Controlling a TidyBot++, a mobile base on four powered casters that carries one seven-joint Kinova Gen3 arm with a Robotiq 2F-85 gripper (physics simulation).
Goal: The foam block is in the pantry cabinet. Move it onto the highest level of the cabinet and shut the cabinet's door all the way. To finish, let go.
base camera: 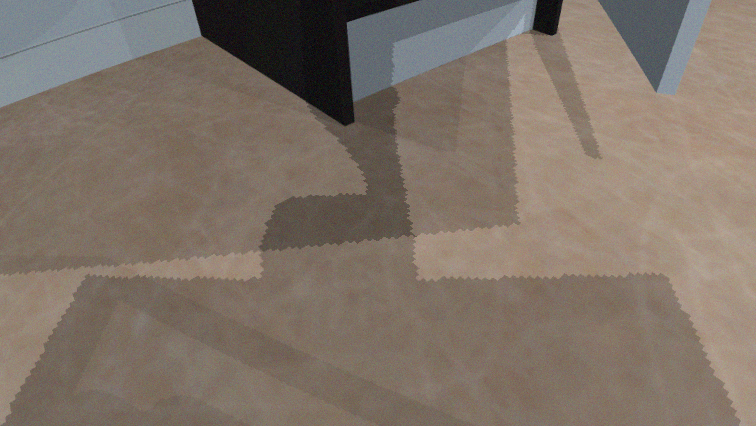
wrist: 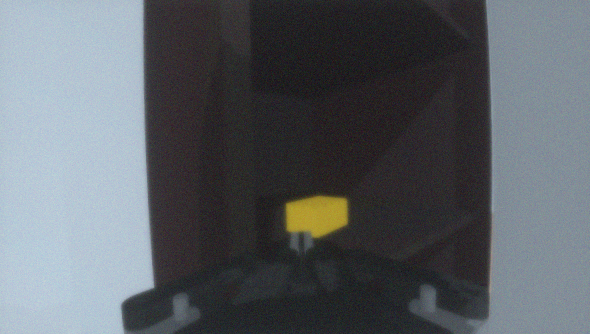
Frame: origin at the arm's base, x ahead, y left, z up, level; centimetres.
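Seen in the pictures: gripper, between the fingertips: [wrist: 301, 245].
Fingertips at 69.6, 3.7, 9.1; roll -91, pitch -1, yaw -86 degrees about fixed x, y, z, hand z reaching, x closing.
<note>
A point is followed by its place in that frame, as x, y, z.
The yellow foam block [wrist: 318, 215] @[87.8, 2.2, 6.9] is inside the dark pantry cabinet [wrist: 175, 150] @[78.0, 17.8, 16.5] [base camera: 264, 47] @[83.5, 22.6, -33.5], low and slightly right of centre in the wrist view. My gripper [wrist: 301, 245] @[69.6, 3.7, 9.1] is shut and empty. In the wrist view its fingertips overlap the lower left edge of the block; whether they touch it I cannot tell. The interior is too dim to tell which level the block is on. The base camera shows the lower part of the cabinet, with its near corner reaching the floor. I cannot make out the cabinet's door for certain.
A pale blue-grey wall [base camera: 89, 47] @[93.1, 62.4, -34.4] runs behind and left of the cabinet. A blue-grey upright panel [base camera: 653, 37] @[52.8, -25.5, -20.9] stands at the upper right of the base view. Shadows fall across the tan floor [base camera: 608, 222] @[45.9, -23.7, -39.6]. Pale surfaces flank the cabinet in the wrist view.
</note>
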